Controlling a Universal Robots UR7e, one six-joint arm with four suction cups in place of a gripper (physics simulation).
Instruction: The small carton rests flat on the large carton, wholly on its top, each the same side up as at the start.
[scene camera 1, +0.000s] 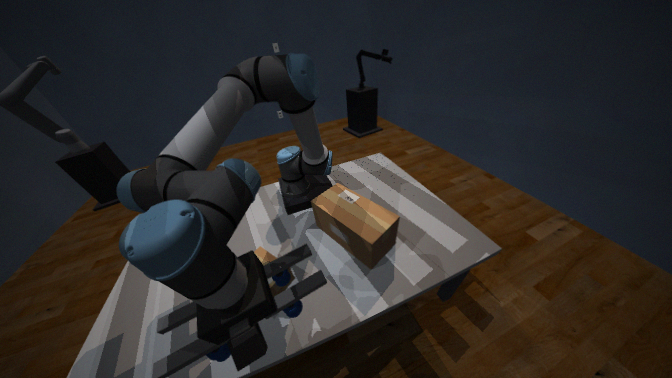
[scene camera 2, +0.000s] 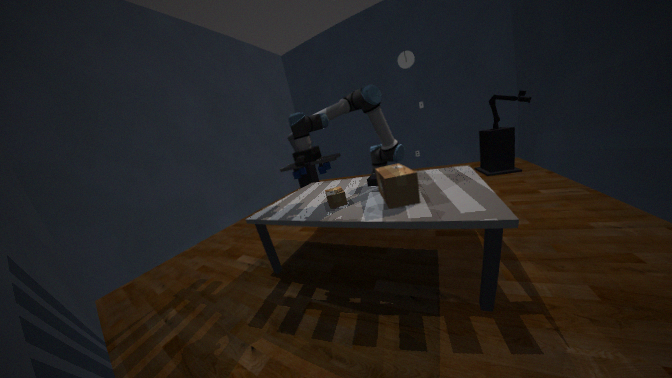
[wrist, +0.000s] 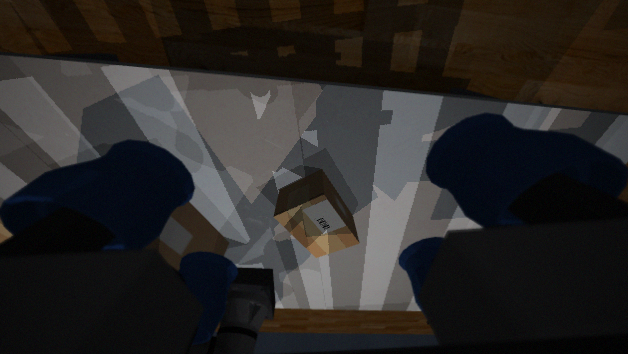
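Pixels of known places: end effector, tool point: (scene camera 2: 312, 173) (wrist: 313, 224); arm's base, origin of the base link: (scene camera 1: 296, 188) (wrist: 247, 301).
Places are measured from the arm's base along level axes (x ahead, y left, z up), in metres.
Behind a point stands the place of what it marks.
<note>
The small carton (scene camera 1: 262, 255) @[x 0.335, y -0.253, z 0.028 m] (scene camera 2: 336, 198) @[x 0.457, y -0.233, z 0.001 m] (wrist: 330, 215) @[x 0.427, y -0.288, z 0.028 m] stands on the table apart from the large carton, its barcode label facing up in the wrist view. The gripper hides much of it in scene camera 1. The large carton (scene camera 1: 355, 215) @[x 0.427, y 0.095, z 0.104 m] (scene camera 2: 398, 186) @[x 0.542, y 0.125, z 0.053 m] (wrist: 209, 239) @[x 0.317, y 0.008, z -0.018 m] stands on the table near the arm's base, a label on its top. In the wrist view the blue cups cover part of it. My suction gripper (scene camera 1: 250, 312) @[x 0.604, y -0.268, z 0.196 m] (scene camera 2: 312, 169) @[x 0.604, y -0.268, z 0.196 m] is open, its cups facing down with no carton on them. It hangs above the table, higher than the small carton, with a gap between.
The striped table (scene camera 1: 450, 242) @[x 0.640, y 0.394, z -0.052 m] (scene camera 2: 450, 222) @[x 0.731, y 0.304, z -0.058 m] (wrist: 345, 120) @[x 0.574, y -0.324, z -0.052 m] carries both cartons and the arm's base (scene camera 1: 300, 197) @[x 0.081, y -0.009, z 0.001 m] (wrist: 255, 282) @[x 0.113, y -0.056, z -0.008 m]. A dark pedestal with another arm (scene camera 1: 362, 110) (scene camera 2: 496, 150) stands on the floor beyond the table. Another pedestal (scene camera 1: 95, 175) stands at the left in scene camera 1.
</note>
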